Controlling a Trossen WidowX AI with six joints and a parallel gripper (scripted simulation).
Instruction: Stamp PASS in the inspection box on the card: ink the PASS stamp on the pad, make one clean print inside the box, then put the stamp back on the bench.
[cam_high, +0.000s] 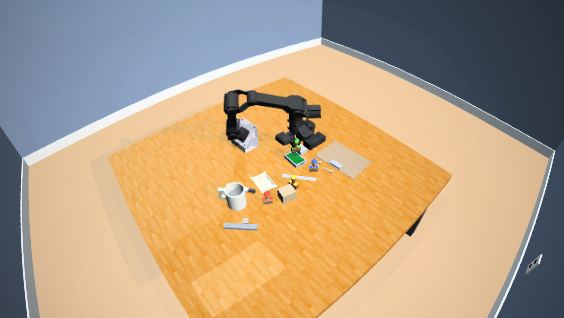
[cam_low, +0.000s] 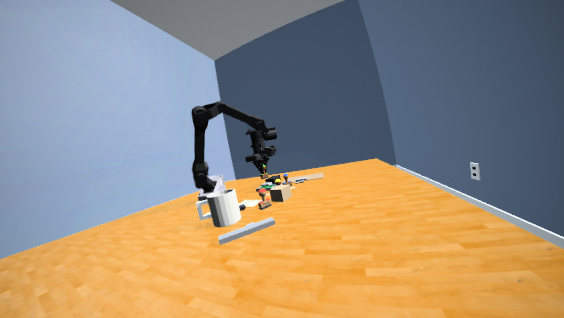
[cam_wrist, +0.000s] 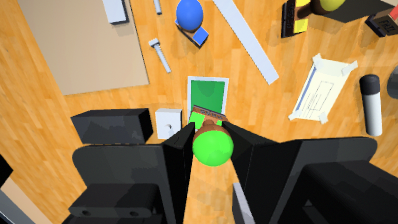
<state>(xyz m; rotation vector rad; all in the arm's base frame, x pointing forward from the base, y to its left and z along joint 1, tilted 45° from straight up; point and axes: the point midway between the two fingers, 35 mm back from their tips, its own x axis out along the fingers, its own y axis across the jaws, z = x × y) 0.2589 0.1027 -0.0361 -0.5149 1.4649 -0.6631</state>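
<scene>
The green ink pad is 8 cm below my gripper tip. Also, from my gripper tip: blue stamp: 10 cm ahead, 6 cm below, 1 cm to the left; green-knobbed stamp: right at my gripper tip; grey ruler: 9 cm ahead, 8 cm below, 7 cm to the right.
</scene>
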